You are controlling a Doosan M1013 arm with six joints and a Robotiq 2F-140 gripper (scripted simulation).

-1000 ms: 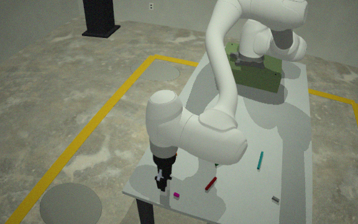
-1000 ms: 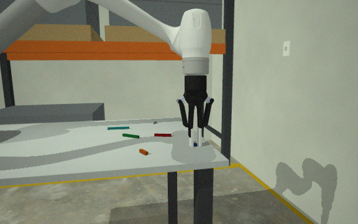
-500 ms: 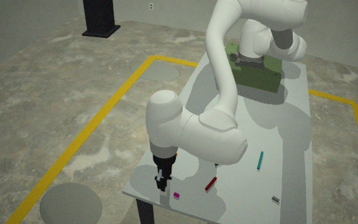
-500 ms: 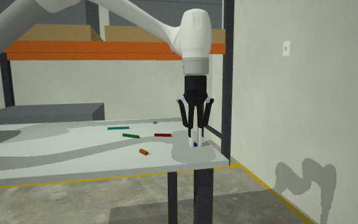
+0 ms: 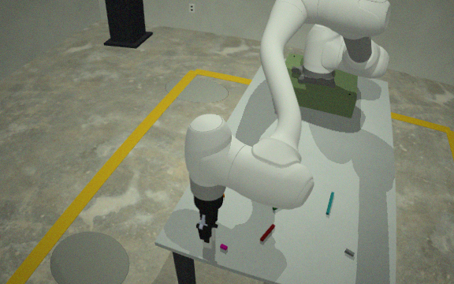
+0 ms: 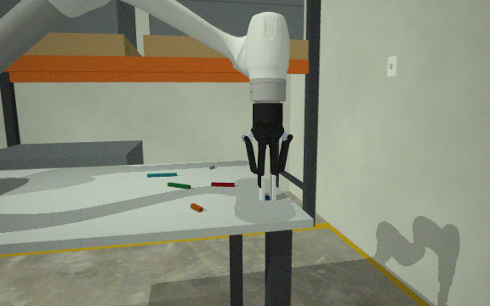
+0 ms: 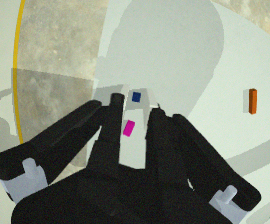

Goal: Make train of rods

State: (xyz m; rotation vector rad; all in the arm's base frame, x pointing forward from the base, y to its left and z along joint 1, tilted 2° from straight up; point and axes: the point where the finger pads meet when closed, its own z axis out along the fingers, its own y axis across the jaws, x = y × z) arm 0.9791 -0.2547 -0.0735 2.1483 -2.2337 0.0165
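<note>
My gripper is now 30 mm above the blue rod. From my hand the other things lie so: orange rod (190 mm behind, 30 mm below, 20 mm to the right); red rod (160 mm to the left, 80 mm behind, 30 mm below); magenta rod (50 mm to the left, 30 mm below).
</note>
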